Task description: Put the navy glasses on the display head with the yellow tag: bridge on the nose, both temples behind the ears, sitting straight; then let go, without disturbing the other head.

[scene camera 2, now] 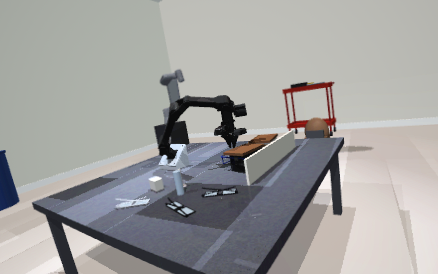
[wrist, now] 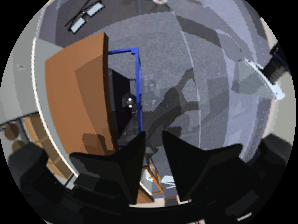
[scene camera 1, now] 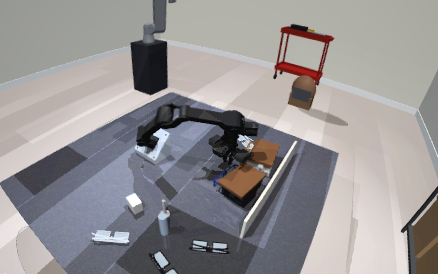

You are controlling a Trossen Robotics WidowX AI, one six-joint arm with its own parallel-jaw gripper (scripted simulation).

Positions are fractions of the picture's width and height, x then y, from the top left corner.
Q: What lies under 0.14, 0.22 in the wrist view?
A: A white board.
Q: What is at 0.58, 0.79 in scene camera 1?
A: A white board.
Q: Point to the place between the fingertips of the gripper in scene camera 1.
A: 0.52, 0.60
